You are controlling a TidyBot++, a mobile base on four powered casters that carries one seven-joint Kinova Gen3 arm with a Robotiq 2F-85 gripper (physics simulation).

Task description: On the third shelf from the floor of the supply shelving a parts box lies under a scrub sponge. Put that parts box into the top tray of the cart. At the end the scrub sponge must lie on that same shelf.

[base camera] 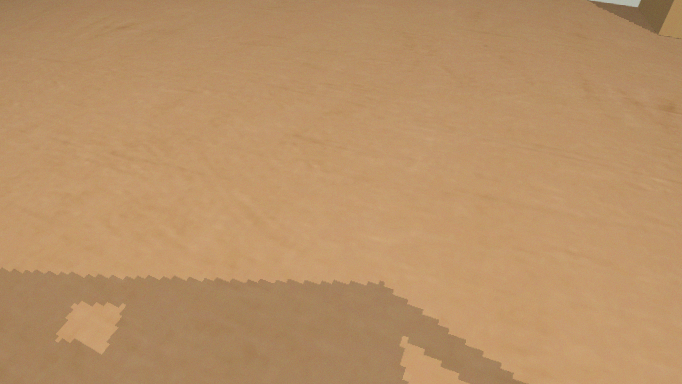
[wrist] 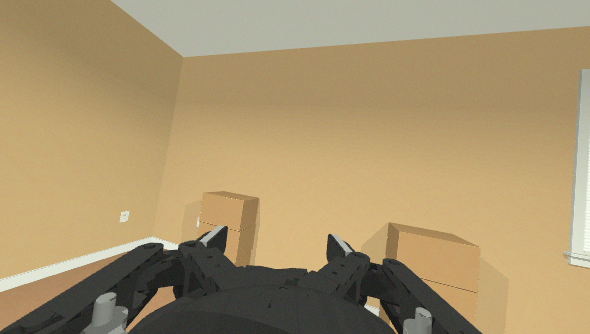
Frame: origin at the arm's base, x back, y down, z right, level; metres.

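Seen in the pictures: gripper, fingertip midpoint: [wrist: 277,241].
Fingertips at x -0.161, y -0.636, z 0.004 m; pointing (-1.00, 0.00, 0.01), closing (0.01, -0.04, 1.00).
A point is followed by its place in that frame.
My gripper [wrist: 277,241] @(x -0.161, y -0.636, z 0.004 m) is open and empty in the wrist view, its two fingertips wide apart, facing a tan wall and cardboard-coloured boxes that stand farther off. The supply shelving, the parts box, the scrub sponge and the cart do not show in the base camera view or in the wrist view.
A tall tan box stack [wrist: 222,211] @(x -1.646, y -0.279, z -0.472 m) stands near the room corner, and a wider one [wrist: 436,255] @(x -1.063, y -0.307, z 1.066 m) stands to the right in the wrist view. A window [wrist: 580,165] @(x -1.019, y -1.026, z 2.011 m) is at the right edge. The base camera view shows wooden floor [base camera: 340,165] @(x -0.537, y 0.397, z -0.015 m) with a shadow and a tan block [base camera: 672,20] @(x -1.136, y 0.353, z 0.874 m) at top right.
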